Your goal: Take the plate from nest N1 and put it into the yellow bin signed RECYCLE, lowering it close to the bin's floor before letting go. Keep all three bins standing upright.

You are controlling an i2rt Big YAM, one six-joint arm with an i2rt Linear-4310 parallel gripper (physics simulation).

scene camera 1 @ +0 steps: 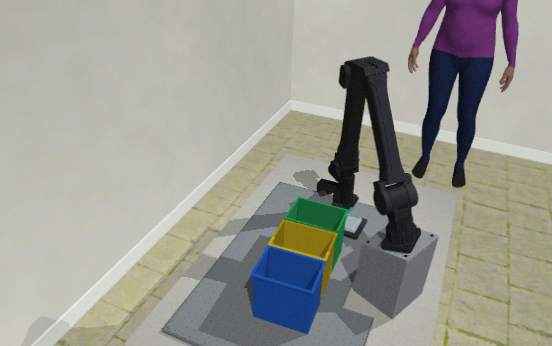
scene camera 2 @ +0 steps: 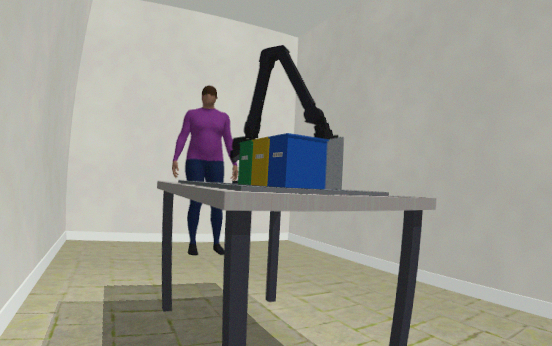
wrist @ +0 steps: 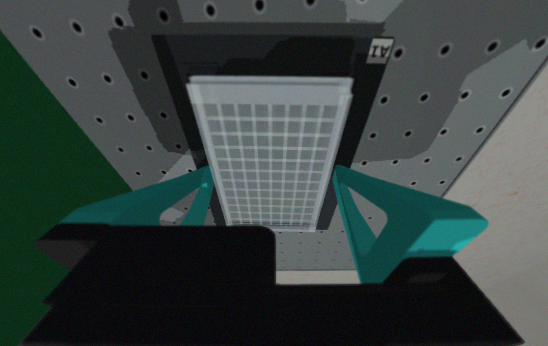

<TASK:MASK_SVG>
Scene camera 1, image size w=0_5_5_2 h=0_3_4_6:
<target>green bin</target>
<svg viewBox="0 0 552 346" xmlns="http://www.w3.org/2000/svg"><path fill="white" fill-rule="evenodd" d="M297 197L285 215L285 220L338 233L334 244L332 273L342 250L345 221L349 210Z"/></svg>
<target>yellow bin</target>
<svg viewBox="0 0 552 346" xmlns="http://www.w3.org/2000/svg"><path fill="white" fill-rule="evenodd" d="M283 219L268 245L327 261L323 270L321 301L331 275L334 244L338 233Z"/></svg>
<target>blue bin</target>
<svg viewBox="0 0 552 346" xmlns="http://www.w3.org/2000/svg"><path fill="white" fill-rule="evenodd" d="M268 245L250 274L253 277L253 317L308 334L320 304L323 270L327 261Z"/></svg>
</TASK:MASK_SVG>
